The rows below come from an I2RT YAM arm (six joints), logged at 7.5 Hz.
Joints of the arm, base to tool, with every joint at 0 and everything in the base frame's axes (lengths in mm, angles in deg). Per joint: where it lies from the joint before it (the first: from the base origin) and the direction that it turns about. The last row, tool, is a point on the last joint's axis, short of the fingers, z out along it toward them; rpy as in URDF.
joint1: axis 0 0 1 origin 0 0 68
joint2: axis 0 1 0 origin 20 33.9 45.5
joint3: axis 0 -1 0 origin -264 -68.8 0
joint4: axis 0 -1 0 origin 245 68.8 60
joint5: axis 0 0 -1 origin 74 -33.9 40.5
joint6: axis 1 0 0 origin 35.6 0 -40.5
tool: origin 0 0 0 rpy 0 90 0
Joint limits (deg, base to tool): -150..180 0..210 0..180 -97..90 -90..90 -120..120
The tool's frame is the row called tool.
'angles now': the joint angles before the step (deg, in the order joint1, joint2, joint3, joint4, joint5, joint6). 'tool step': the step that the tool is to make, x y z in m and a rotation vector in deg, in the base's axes. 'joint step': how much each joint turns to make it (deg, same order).
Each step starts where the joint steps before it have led.
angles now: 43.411, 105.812, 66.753, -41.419, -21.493, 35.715
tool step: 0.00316, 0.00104, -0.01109, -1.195, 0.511, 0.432
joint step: -0.198, 2.147, 0.195, 0.487, 0.417, -0.753
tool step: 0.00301, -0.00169, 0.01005, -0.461, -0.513, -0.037
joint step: -0.492, -0.751, 1.570, -2.467, 0.617, -0.584
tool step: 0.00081, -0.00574, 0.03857, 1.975, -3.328, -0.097
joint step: -0.742, -4.977, 2.764, -4.232, 0.663, -0.817
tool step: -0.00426, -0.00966, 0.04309, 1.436, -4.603, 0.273
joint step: -0.577, -5.624, 3.114, -4.786, 1.738, -1.361
